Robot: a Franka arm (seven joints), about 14 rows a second.
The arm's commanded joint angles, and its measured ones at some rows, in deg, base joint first. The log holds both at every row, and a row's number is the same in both.
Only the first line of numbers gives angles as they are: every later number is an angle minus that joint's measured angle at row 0.
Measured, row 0: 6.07 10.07 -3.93 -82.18 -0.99 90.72 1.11
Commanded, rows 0 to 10: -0.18 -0.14 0.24 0.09 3.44 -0.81 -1.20; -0.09 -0.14 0.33 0.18 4.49 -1.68 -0.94; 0.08 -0.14 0.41 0.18 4.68 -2.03 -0.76; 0.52 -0.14 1.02 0.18 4.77 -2.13 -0.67; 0.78 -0.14 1.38 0.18 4.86 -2.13 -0.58; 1.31 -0.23 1.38 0.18 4.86 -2.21 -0.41; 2.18 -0.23 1.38 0.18 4.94 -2.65 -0.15; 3.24 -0.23 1.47 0.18 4.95 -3.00 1.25; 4.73 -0.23 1.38 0.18 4.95 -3.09 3.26; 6.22 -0.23 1.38 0.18 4.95 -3.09 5.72; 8.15 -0.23 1.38 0.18 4.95 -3.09 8.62
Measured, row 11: 5.01 0.00 1.60 0.00 4.26 -2.29 3.92
